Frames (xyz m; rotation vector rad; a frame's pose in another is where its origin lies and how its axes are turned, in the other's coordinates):
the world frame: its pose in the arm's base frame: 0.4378 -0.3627 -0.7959 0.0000 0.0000 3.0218
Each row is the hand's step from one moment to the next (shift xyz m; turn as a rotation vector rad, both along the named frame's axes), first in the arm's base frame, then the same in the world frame.
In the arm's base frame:
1: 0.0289 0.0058 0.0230 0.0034 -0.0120 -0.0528
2: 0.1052 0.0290 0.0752 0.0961 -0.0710 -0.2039
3: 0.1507 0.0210 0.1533 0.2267 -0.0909 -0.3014
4: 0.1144 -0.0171 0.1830 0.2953 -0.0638 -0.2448
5: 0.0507 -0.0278 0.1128 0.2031 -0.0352 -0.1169
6: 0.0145 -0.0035 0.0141 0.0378 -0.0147 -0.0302
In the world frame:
1: -0.0280 -0.0092 0.0230 -0.0048 0.0115 -0.0528
2: -0.1010 -0.0414 0.0752 -0.1039 0.0590 -0.2039
3: -0.1471 -0.0389 0.1533 -0.2359 0.0632 -0.3014
4: -0.1156 0.0033 0.1830 -0.3008 0.0281 -0.2448
5: -0.0537 0.0215 0.1128 -0.2059 0.0107 -0.1169
6: -0.0148 0.0017 0.0141 -0.0393 0.0101 -0.0302

